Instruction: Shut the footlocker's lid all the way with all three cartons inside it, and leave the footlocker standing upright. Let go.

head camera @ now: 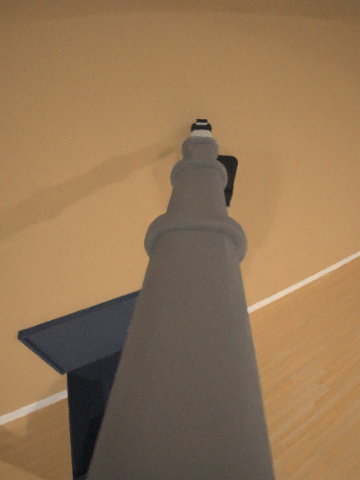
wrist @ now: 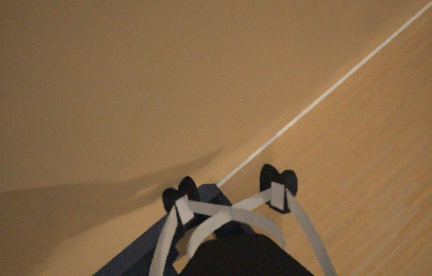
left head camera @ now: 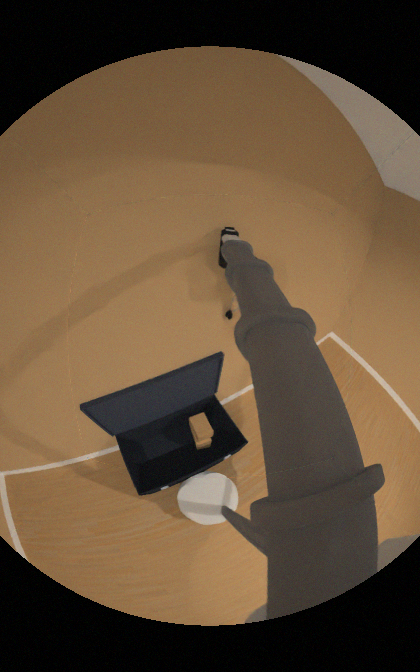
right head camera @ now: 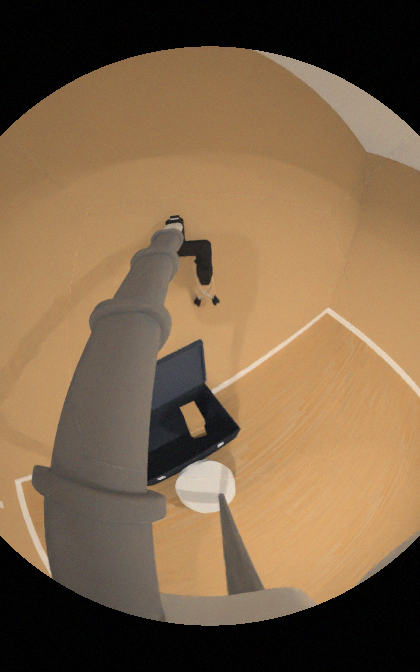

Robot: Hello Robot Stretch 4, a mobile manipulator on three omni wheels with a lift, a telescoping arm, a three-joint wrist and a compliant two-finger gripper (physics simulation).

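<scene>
The dark blue footlocker (head camera: 90,390) (left head camera: 150,470) (right head camera: 175,455) stands upright on the floor with its lid (head camera: 80,340) (left head camera: 155,402) (right head camera: 180,377) (wrist: 130,255) raised at the far side. Tan cartons (left head camera: 201,427) (right head camera: 192,415) (wrist: 182,250) lie inside, toward the right end; they overlap, so I cannot tell how many there are. My gripper (right head camera: 206,301) (wrist: 229,185) is open, with nothing between its fingers. In the right head view it is beyond the raised lid, pointing back toward the footlocker. In the head camera view the arm hides the gripper's fingers and the footlocker's right part.
A round white disc (left head camera: 207,490) (right head camera: 205,480) lies at the footlocker's near side. My telescoping arm (head camera: 185,350) (left head camera: 305,400) (right head camera: 110,390) reaches out past the footlocker's right side in the left head view. White lines (left head camera: 60,465) (right head camera: 270,360) (wrist: 325,95) mark the floor, and walls rise behind.
</scene>
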